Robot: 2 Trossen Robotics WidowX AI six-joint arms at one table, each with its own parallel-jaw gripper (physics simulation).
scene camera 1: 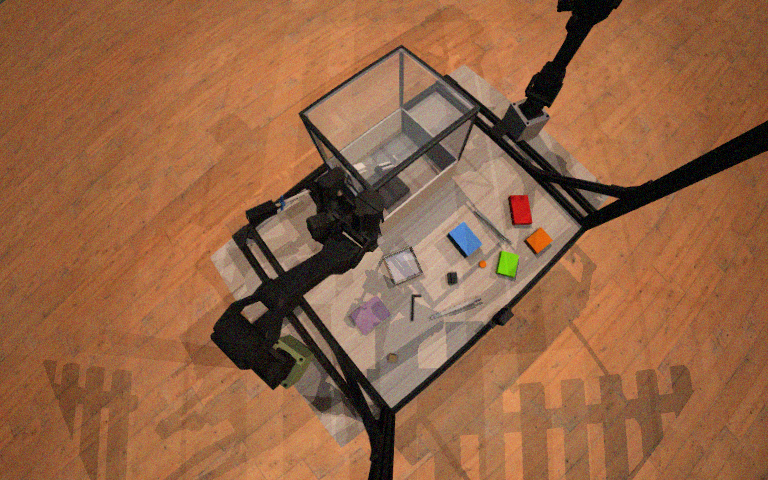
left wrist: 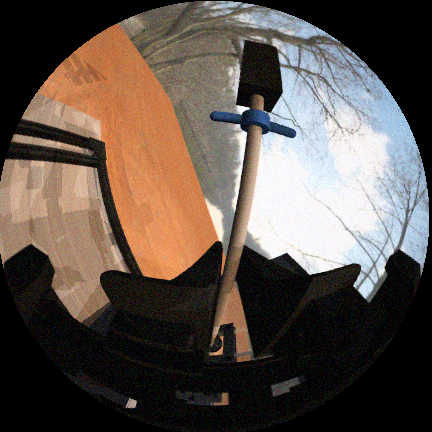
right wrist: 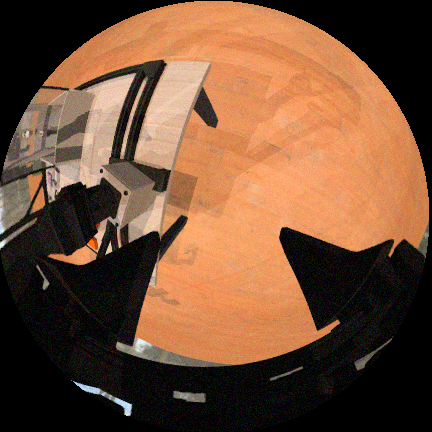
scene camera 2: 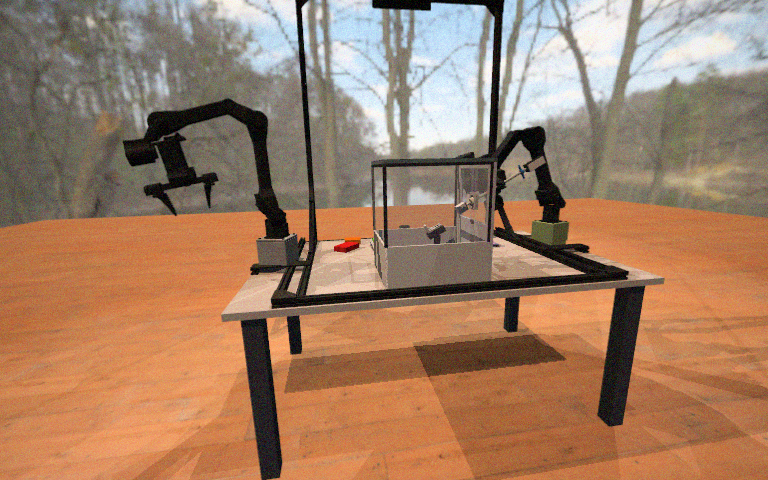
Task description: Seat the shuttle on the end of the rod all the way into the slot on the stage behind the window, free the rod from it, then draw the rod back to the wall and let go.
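Places are measured from the left arm's base along level axes (x back, y left, z down), in millimetres.
Pixels of known places: left gripper, fingertip midpoint: [scene camera 1: 305, 183] [left wrist: 226, 246] [scene camera 2: 504, 185]; right gripper, fingertip midpoint: [right wrist: 221, 235] [scene camera 2: 193, 212]; left arm's base at its link origin: [scene camera 1: 281, 363] [scene camera 2: 550, 221]; right arm's base at its link origin: [scene camera 1: 530, 110] [right wrist: 107, 197] [scene camera 2: 277, 236].
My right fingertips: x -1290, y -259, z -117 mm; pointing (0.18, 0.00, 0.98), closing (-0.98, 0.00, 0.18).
Observation:
Ahead of a thing's pixels: the offset from my right fingertips to its top centre. "spot": to the spot under its first point.
The rod [left wrist: 245, 200] [scene camera 2: 514, 177] slants through the box's window side, with a blue cross handle @[spot: dx +932, dy +386, dz -92 mm] [left wrist: 256, 121] [scene camera 2: 521, 171] [scene camera 1: 281, 203] near its outer end. My left gripper [left wrist: 226, 246] is shut on the rod, outside the box. The small grey shuttle @[dx +746, dy +333, dz -6 mm] [scene camera 2: 462, 207] is at the rod's inner end, inside the box. The dark tilted stage [scene camera 2: 435, 231] stands lower in the box, apart from the shuttle in scene camera 2. Its slot is too small to make out. My right gripper [right wrist: 221, 235] [scene camera 2: 192, 210] is open and empty, away from the table.
The clear box has a black frame @[spot: dx +616, dy +410, dz -137 mm] [scene camera 1: 351, 82] and low pale walls [scene camera 2: 438, 266]. A black block [left wrist: 260, 70] [scene camera 1: 261, 212] caps the rod's outer end. Blue @[dx +716, dy -5, dz +174 mm] [scene camera 1: 464, 239], red @[dx +528, dy -122, dz +194 mm] [scene camera 1: 519, 210], green @[dx +713, dy -159, dz +194 mm] [scene camera 1: 508, 264] and orange @[dx +594, dy -216, dz +194 mm] [scene camera 1: 538, 240] blocks, a clear tray @[dx +877, dy +118, dz +194 mm] [scene camera 1: 388, 270] and a purple piece @[dx +1055, dy +129, dz +200 mm] [scene camera 1: 369, 315] lie on the table.

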